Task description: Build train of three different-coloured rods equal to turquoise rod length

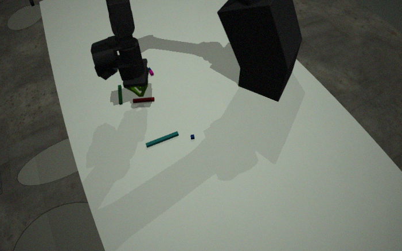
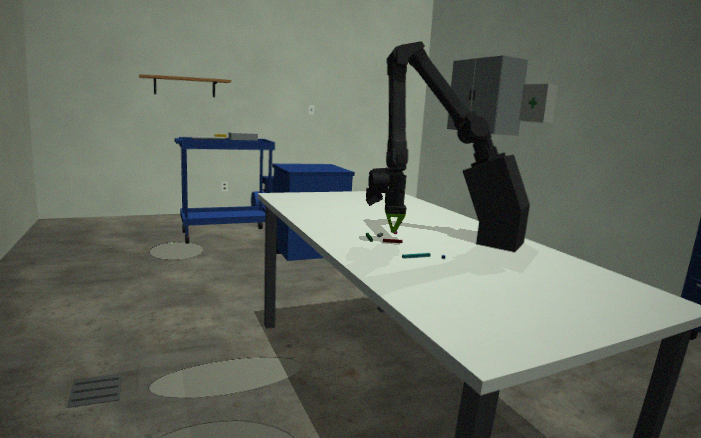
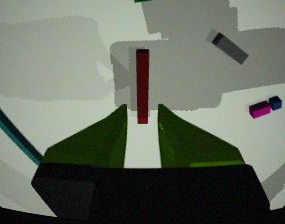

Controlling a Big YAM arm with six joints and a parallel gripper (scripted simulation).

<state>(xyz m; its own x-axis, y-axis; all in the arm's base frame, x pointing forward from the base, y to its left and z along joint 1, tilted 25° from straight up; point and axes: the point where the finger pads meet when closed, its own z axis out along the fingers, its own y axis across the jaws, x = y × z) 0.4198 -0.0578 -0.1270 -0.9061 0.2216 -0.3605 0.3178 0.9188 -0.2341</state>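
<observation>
Right now the red rod is 40 mm below my hand. Round my hand: green rod (70 mm ahead, 60 mm to the right, 40 mm below); then magenta rod (60 mm behind, 110 mm to the right, 40 mm below); then grey rod (10 mm ahead, 80 mm to the right, 40 mm below).
</observation>
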